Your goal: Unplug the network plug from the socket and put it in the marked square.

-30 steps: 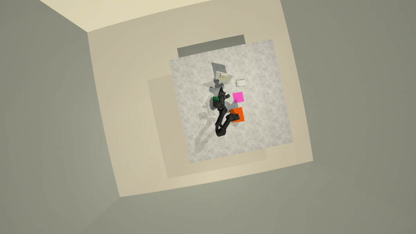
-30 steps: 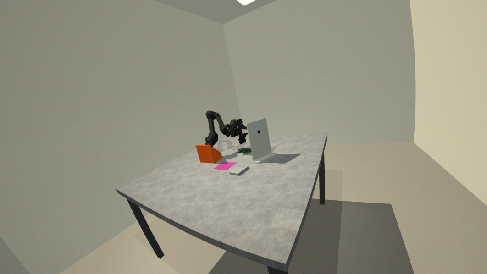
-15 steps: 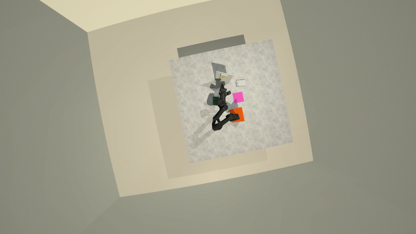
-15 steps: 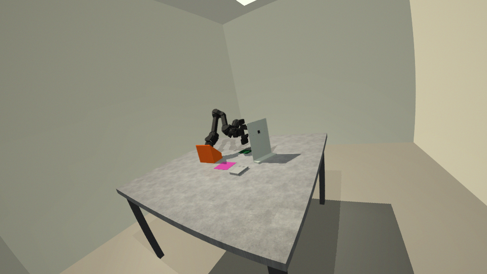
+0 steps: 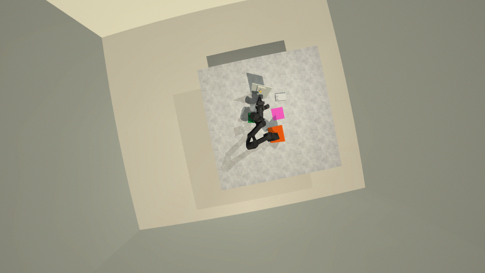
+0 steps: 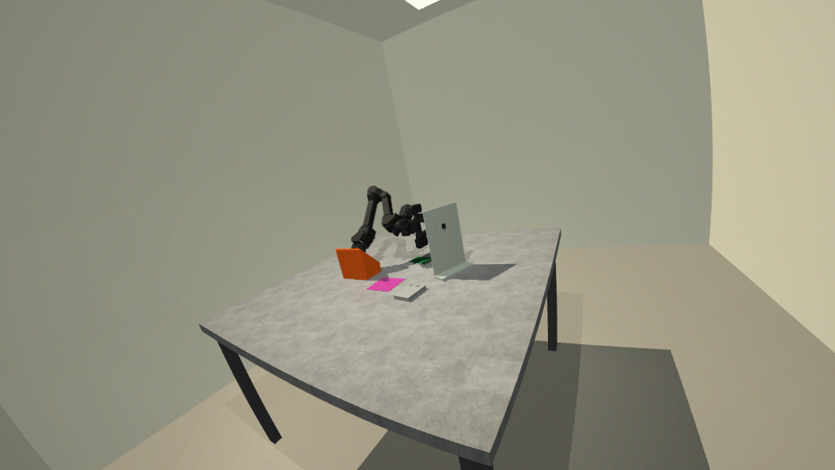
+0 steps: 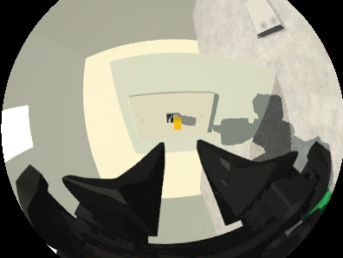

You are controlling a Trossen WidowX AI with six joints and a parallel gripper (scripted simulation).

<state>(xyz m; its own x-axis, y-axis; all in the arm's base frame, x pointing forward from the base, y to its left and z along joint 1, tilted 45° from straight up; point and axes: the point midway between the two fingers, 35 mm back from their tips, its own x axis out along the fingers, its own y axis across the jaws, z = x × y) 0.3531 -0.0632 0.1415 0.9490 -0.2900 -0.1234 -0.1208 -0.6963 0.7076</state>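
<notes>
My gripper tip is 40 mm short of the network plug and 30 mm to the left of it. Also, from my gripper tip: pale upright panel (70 mm below, 60 mm ahead, 40 mm to the right); flat pink square (190 mm below, 190 mm behind, 160 mm to the right).
</notes>
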